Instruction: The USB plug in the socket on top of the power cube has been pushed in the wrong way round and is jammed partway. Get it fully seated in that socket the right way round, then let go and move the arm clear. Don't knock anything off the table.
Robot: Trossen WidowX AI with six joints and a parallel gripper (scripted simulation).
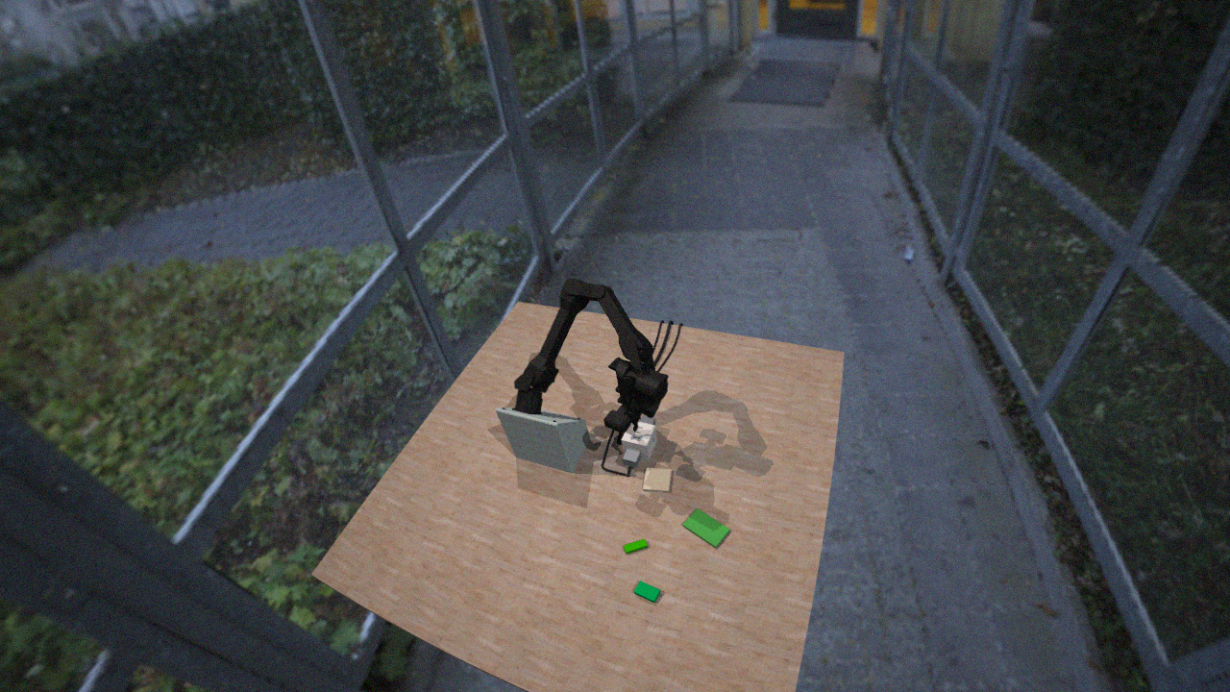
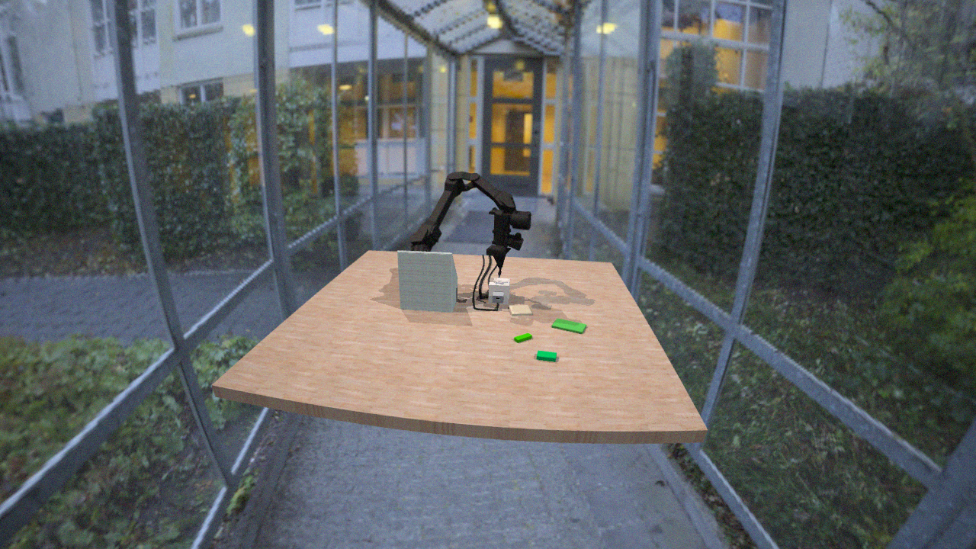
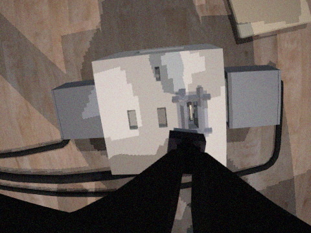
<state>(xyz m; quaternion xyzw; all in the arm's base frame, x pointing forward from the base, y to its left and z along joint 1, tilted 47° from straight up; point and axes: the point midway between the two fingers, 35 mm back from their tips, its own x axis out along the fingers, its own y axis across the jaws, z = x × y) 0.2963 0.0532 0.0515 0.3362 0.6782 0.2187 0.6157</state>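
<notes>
Now: the black USB plug 2 cm below my gripper tip. The rest, counted from my gripper tip: beige tile 8 cm ahead, 8 cm to the right, 13 cm below; then green plate 25 cm ahead, 19 cm to the right, 13 cm below.
</notes>
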